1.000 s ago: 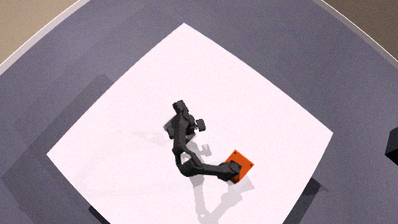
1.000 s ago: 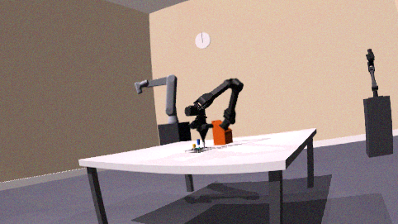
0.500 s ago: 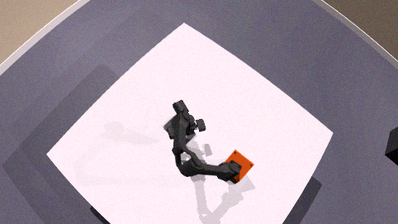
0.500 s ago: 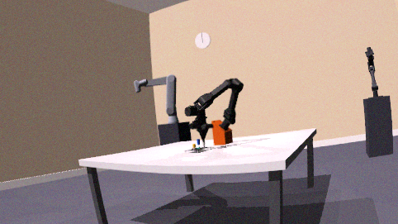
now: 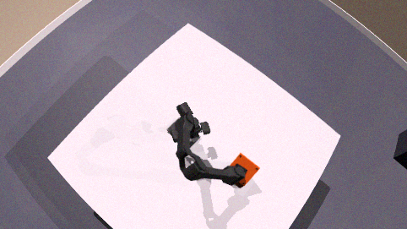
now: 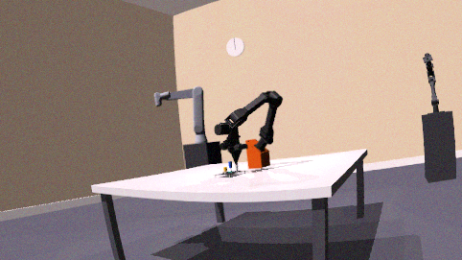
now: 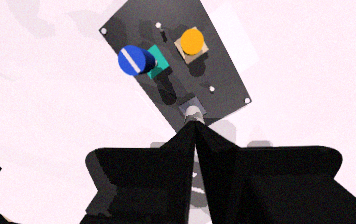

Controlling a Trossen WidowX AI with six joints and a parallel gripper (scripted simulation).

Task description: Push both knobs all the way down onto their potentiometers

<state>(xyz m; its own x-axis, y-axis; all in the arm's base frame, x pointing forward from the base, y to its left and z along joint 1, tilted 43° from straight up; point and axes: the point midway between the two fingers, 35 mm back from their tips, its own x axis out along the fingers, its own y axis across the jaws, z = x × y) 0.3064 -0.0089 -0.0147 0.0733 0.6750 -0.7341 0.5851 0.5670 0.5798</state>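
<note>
Right now the blue knob is 7 cm ahead of my gripper tip.
</note>
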